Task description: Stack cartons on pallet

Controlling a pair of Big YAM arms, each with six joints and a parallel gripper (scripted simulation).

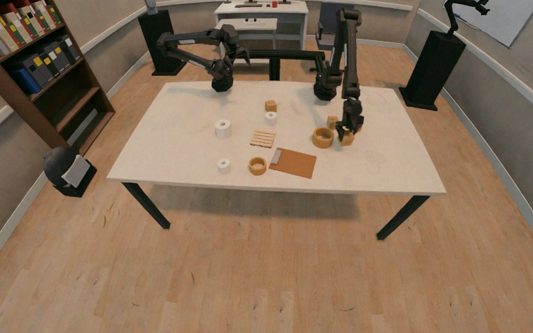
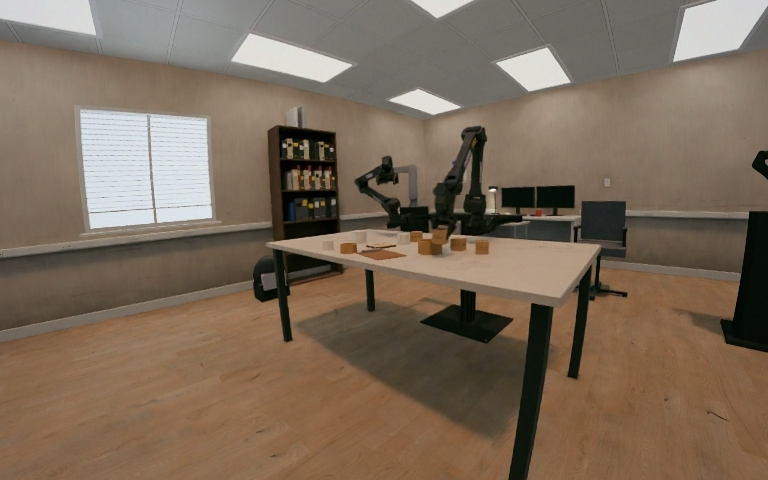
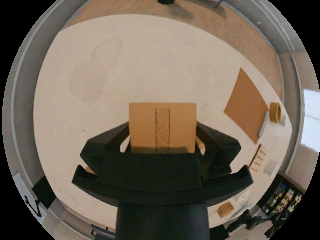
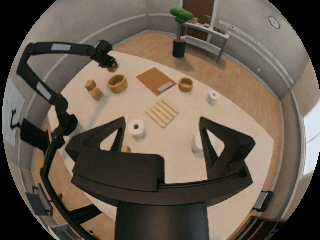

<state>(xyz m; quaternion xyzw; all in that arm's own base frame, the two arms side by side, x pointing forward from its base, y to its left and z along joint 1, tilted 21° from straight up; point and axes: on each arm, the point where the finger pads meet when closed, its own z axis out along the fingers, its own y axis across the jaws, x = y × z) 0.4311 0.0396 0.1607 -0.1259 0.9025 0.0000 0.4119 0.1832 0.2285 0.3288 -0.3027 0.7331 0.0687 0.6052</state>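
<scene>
Now: the wooden pallet 20 mm behind my left hand, 440 mm to the right of it and 80 mm below it. The rest, counted from my left hand: carton (right at my left hand).
</scene>
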